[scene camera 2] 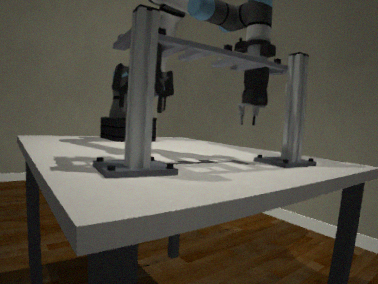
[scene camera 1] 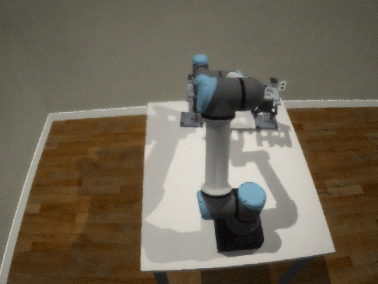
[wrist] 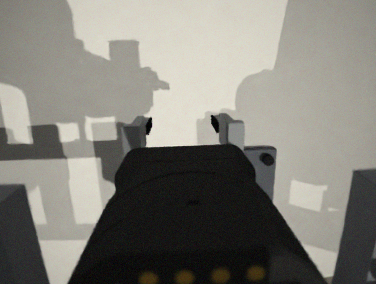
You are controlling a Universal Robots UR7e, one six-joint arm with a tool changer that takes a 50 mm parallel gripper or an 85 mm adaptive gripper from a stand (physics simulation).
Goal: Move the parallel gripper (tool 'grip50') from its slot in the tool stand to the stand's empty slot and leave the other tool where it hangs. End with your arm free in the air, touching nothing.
Labels:
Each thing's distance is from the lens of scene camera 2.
parallel gripper (scene camera 2: 255, 80): 0.82 m

